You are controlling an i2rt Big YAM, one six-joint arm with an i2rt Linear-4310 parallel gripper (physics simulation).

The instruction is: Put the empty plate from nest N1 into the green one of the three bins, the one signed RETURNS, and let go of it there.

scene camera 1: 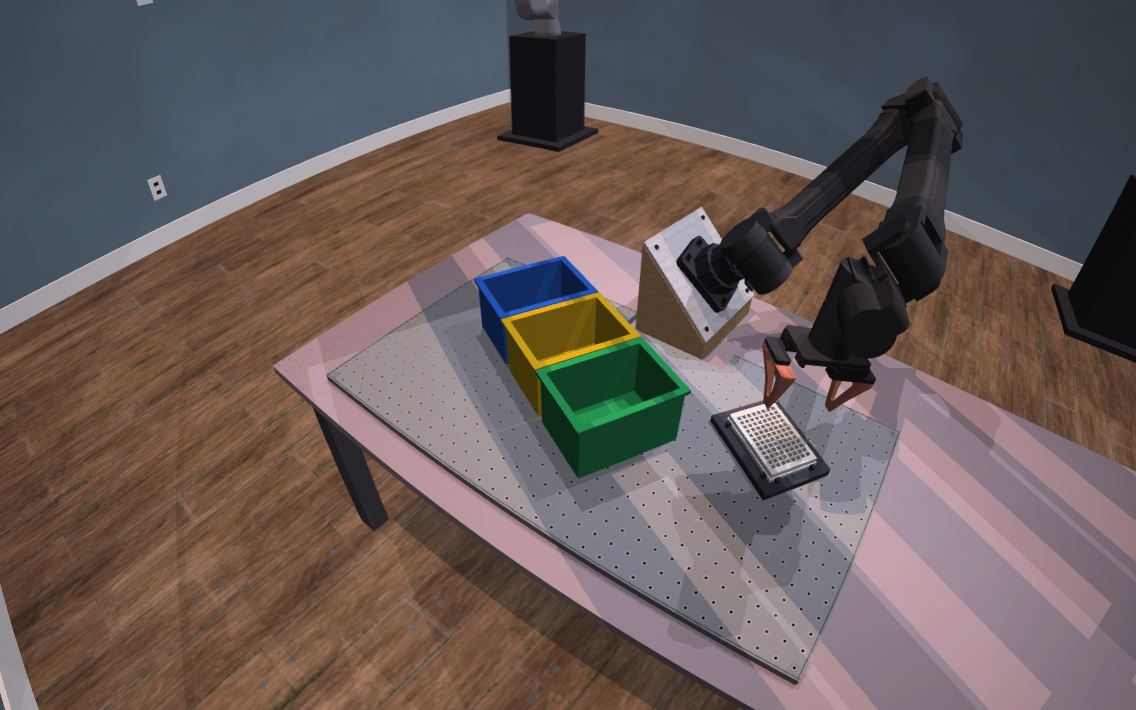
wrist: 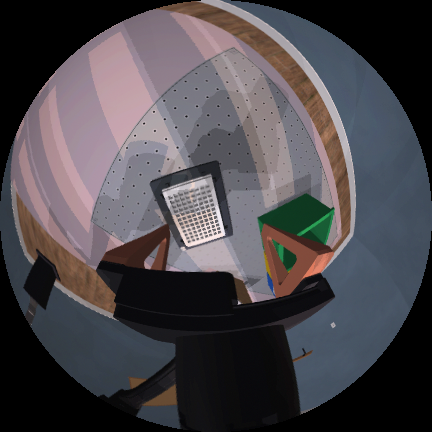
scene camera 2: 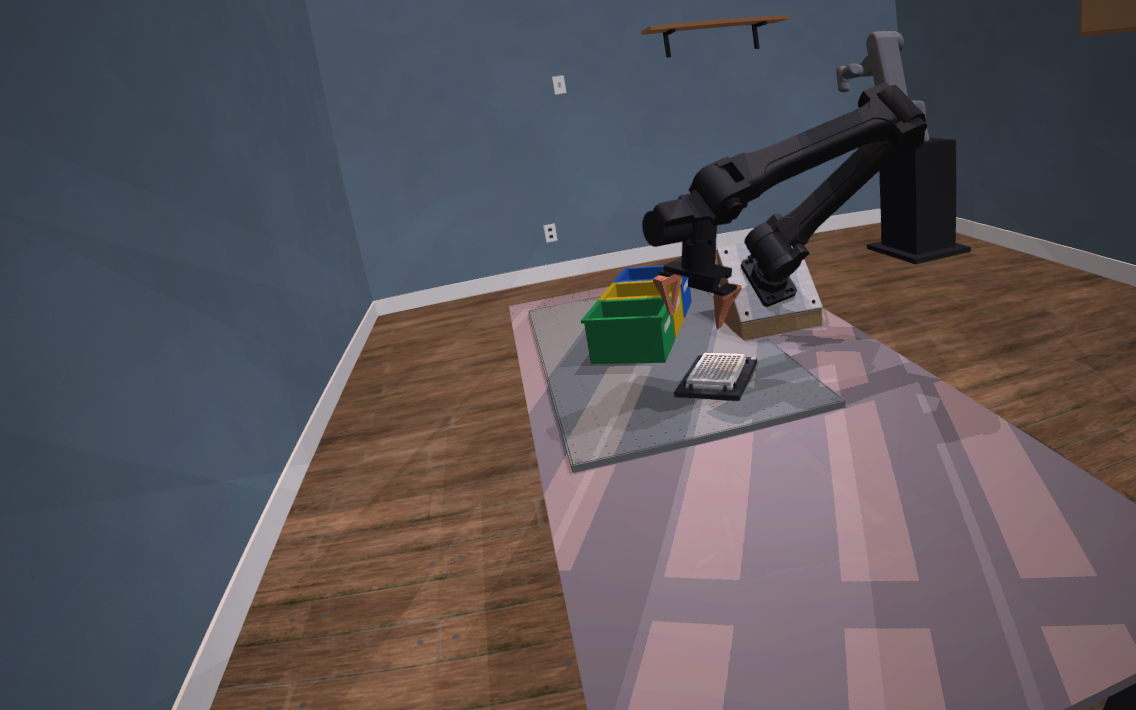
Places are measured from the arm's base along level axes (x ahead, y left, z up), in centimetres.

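Pixels of known places: gripper, fingertip midpoint: (scene camera 1: 797, 406) (wrist: 216, 228) (scene camera 2: 695, 320); arm's base, link origin: (scene camera 1: 705, 275) (scene camera 2: 767, 279).
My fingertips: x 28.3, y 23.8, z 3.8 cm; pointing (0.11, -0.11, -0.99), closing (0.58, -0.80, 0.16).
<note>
Ahead of a thing's pixels: the offset from my fingertips to its top centre. "*": to the spot under its first point. Level surfaces: height alone.
The white plate {dx -4.3, dy -2.0, dz -10.7 cm} (scene camera 1: 772, 439) (scene camera 2: 717, 369) (wrist: 195, 212), with its grid of small wells, lies flat on the dark nest (scene camera 1: 821, 471) (scene camera 2: 748, 376) (wrist: 223, 200). My gripper (scene camera 1: 800, 407) (scene camera 2: 696, 318) (wrist: 216, 228) is open, with nothing between its orange fingers. It hangs above the board, raised over the plate and toward its arm-base side. The green bin (scene camera 1: 628, 441) (scene camera 2: 628, 339) (wrist: 295, 212) stands beside the nest; its floor shows bare in scene camera 1. A pale label shows on its side in scene camera 2, too small to read. One finger partly hides this bin in the wrist view.
The yellow bin {* dx +5.4, dy -39.0, dz -8.6 cm} (scene camera 1: 523, 372) and the blue bin {* dx -0.9, dy -49.3, dz -7.4 cm} (scene camera 1: 494, 322) stand in a row behind the green one. The arm's wedge-shaped base (scene camera 1: 670, 318) (scene camera 2: 779, 323) stands beside the bins. The perforated board {dz -13.3 cm} (scene camera 1: 712, 552) (scene camera 2: 619, 418) lies on the pink table.
</note>
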